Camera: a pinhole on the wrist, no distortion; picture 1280 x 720 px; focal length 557.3 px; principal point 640.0 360.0 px. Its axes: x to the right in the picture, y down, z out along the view. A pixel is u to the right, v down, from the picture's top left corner.
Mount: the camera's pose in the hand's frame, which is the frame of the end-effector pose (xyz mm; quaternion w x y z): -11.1 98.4 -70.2 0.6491 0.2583 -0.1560 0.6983
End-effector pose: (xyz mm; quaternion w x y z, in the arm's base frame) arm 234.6 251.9 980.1 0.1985 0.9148 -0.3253 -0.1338
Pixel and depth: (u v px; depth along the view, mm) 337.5 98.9 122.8
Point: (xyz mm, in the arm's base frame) 300.0 225.5 976.6
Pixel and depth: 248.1 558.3 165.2
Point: 253.6 343.8 936.2
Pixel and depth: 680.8 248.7 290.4
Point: 259.8 172.1 799.5
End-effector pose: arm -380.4 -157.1 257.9 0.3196 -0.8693 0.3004 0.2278
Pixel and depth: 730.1 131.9 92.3
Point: -395.9 -205.2 201.0
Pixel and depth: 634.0 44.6 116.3
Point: -358.9 -197.6 187.1
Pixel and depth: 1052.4 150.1 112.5
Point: -433.3 -197.9 140.6
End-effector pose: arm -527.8 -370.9 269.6 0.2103 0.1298 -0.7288 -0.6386
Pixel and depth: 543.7 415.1 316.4
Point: -622.2 -252.6 132.1
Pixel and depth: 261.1 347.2 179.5
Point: -560.6 -390.8 172.5
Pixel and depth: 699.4 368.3 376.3
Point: -693.9 -173.2 174.4
